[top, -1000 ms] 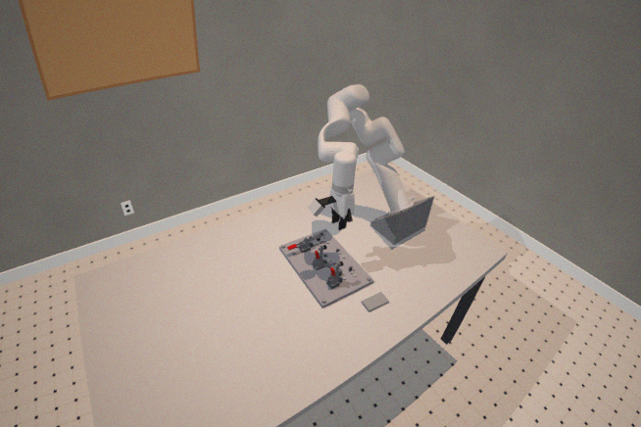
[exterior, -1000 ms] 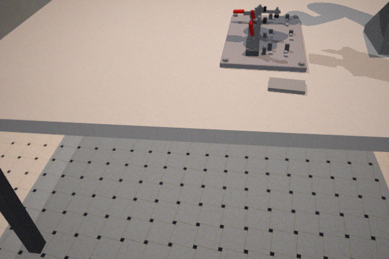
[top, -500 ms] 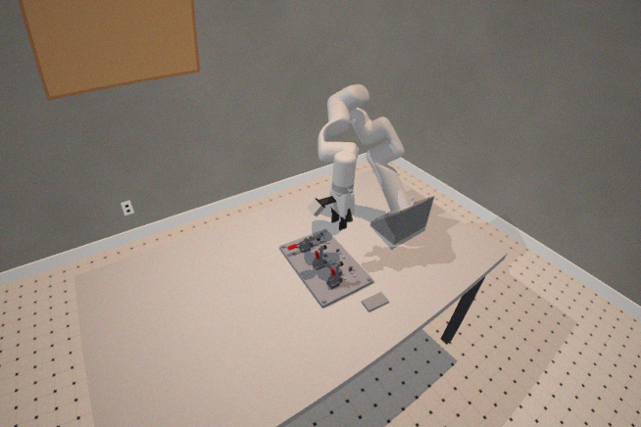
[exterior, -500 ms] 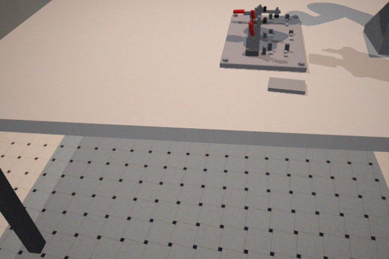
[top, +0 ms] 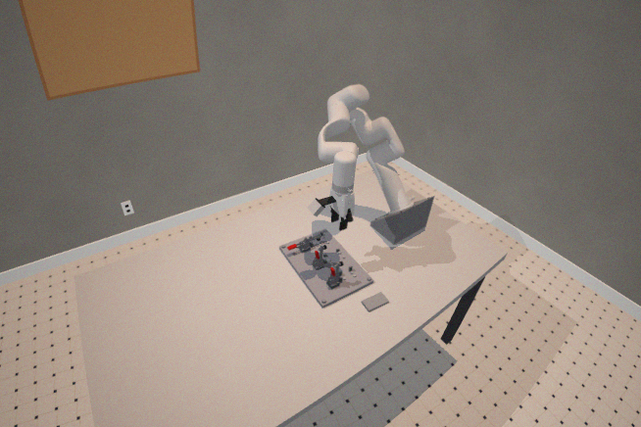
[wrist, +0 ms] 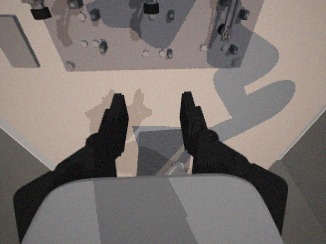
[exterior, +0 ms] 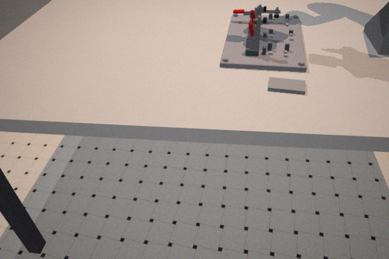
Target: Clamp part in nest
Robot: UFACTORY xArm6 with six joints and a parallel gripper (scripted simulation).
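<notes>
Now: hand 2 cm short of the flat grey part, 25 cm to the right of it and 21 cm above it. From my hand the other things lie so: grey fixture plate: 5 cm ahead, 1 cm to the right, 21 cm below.
</notes>
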